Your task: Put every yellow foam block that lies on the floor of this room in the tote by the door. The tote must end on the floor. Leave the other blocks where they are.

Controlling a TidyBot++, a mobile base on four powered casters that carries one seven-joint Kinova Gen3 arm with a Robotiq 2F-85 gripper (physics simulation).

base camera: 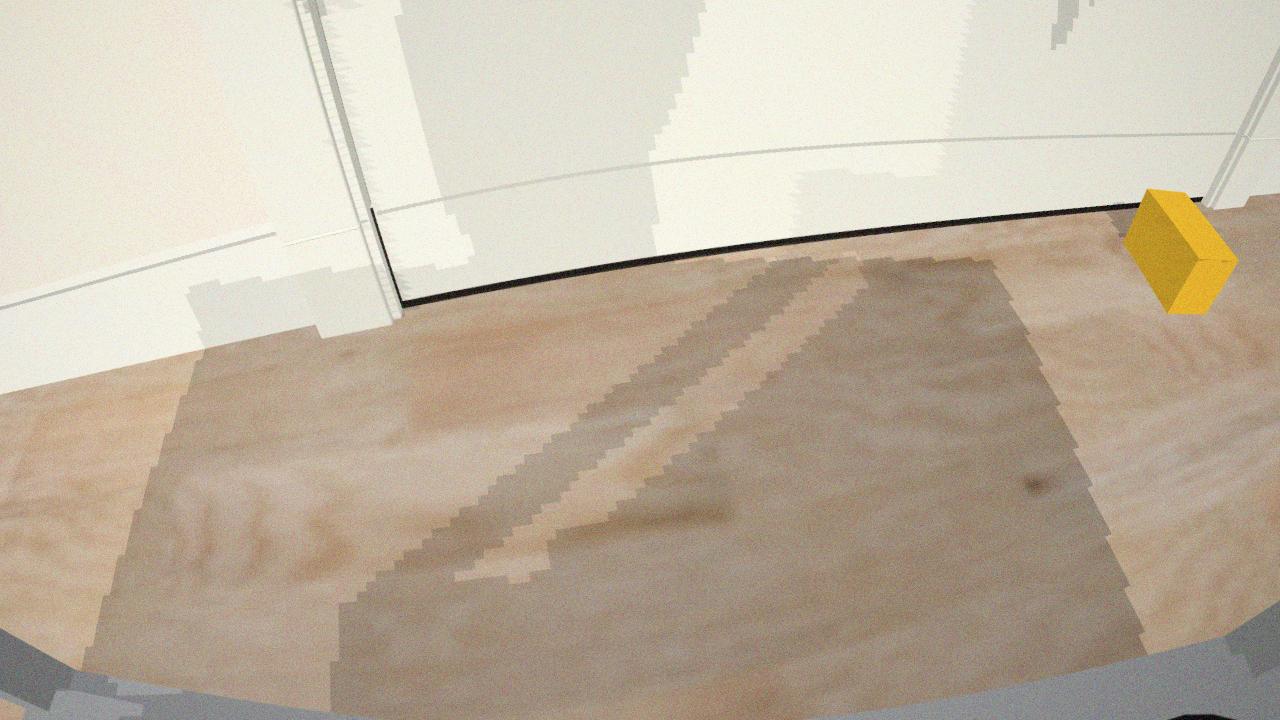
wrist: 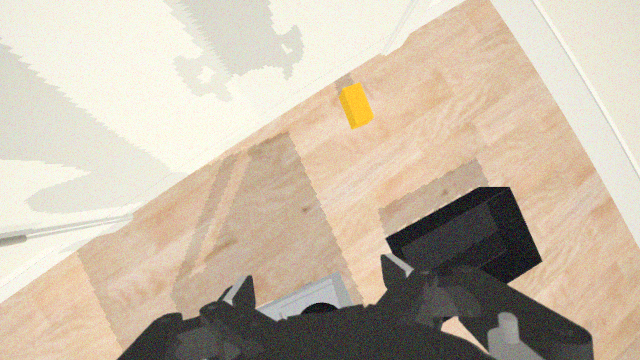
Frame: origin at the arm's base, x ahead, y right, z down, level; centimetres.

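Where they show: gripper, between the fingertips: [wrist: 319, 279].
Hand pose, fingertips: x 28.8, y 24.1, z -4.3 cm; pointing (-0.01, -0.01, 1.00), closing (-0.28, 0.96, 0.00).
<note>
After its pixels a point has its place.
A yellow foam block [base camera: 1179, 255] @[x 45.4, y 43.0, z 35.1 cm] [wrist: 357, 105] @[x 47.3, y 44.9, z 33.6 cm] lies on the floor close to the white door, at the right in the base camera view and above the middle in the wrist view. A black open-topped tote [wrist: 450, 237] @[x 6.4, y 55.8, z 39.3 cm] stands on the floor in the wrist view, right of centre; its inside looks dark and its near part is hidden behind the gripper's right finger. The tote does not show in the base camera view. My gripper [wrist: 319, 279] @[x 28.8, y 24.1, z -4.3 cm] is open and empty, high above the floor, with the block beyond its fingertips and the tote to its right.
The white door [base camera: 805, 89] @[x 50.9, y 11.1, z 26.3 cm] and wall run behind the block. Another white wall with a baseboard [wrist: 565, 95] @[x 28.3, y 103.8, z 36.5 cm] stands at the right in the wrist view, beyond the tote. The grey base [wrist: 305, 296] @[x 14.1, y 16.7, z 28.1 cm] shows below, between the fingers. Shadows fall across the wooden floor [base camera: 1190, 447] @[x 30.6, y 37.6, z 39.6 cm].
</note>
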